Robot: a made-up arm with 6 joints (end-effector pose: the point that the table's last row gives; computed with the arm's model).
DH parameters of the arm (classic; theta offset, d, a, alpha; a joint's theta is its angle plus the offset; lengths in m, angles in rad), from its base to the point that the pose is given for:
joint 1: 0 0.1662 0 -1.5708
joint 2: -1.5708 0 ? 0
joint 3: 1.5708 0.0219 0 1.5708
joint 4: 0 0.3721 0 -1.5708
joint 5: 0 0 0 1.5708
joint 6: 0 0.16 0 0
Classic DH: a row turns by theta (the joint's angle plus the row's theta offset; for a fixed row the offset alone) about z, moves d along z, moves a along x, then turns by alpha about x.
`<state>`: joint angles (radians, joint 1 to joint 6).
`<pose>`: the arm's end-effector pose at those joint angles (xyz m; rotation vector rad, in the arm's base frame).
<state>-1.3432 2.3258 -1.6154 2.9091 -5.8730 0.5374</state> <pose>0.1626 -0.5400 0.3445 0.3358 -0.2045 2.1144</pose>
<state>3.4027 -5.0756 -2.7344 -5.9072 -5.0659 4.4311</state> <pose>0.0899 -0.0557 0.4569 0.5279 0.0942 1.5923</pose>
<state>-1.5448 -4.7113 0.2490 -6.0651 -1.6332 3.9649</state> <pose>0.0072 -0.7623 0.2272 -0.1657 -0.3261 2.3658</pose>
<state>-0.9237 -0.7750 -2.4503 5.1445 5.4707 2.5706</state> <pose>-0.0021 0.2141 -0.0438 2.4602 1.0677 1.1724</pose>
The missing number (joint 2, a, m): 0.3728
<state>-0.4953 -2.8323 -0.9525 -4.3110 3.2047 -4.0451</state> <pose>0.0155 0.0060 -0.3612 -0.1963 -0.6419 -0.2020</pose>
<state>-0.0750 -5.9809 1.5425 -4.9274 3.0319 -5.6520</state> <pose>0.3171 0.0153 0.4608 0.3433 -1.3159 -0.7462</pose>
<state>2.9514 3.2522 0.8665 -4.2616 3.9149 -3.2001</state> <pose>0.2917 0.0240 -0.3081 0.1625 -1.1331 -2.4130</pose>
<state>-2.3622 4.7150 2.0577 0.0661 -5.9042 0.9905</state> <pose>0.0721 0.0349 0.5990 0.9230 -0.1018 -1.2117</pose>
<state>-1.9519 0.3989 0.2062 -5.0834 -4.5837 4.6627</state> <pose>0.0118 -0.4271 0.7661 -0.4183 2.0050 -1.0900</pose>
